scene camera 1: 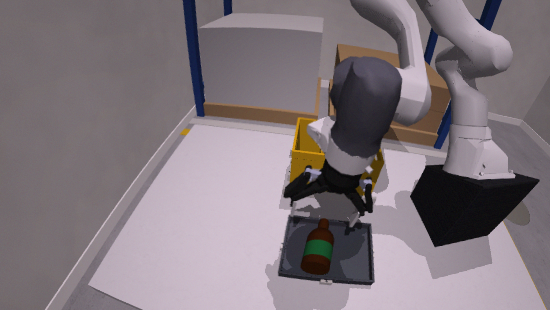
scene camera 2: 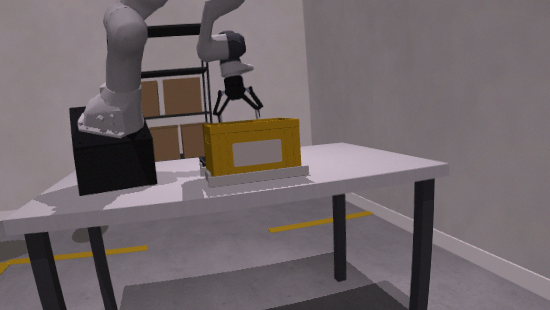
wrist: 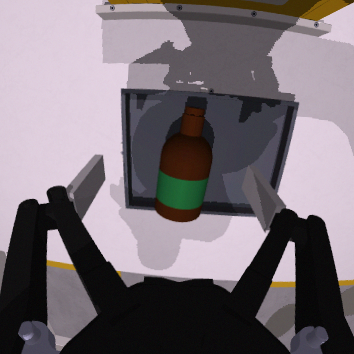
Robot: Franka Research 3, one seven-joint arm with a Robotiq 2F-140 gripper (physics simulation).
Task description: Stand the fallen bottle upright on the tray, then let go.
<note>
I see my gripper (scene camera 1: 322, 217) and a brown bottle (wrist: 185, 159).
My gripper is seen too in scene camera 2 (scene camera 2: 241, 129) and in the wrist view (wrist: 175, 171).
</note>
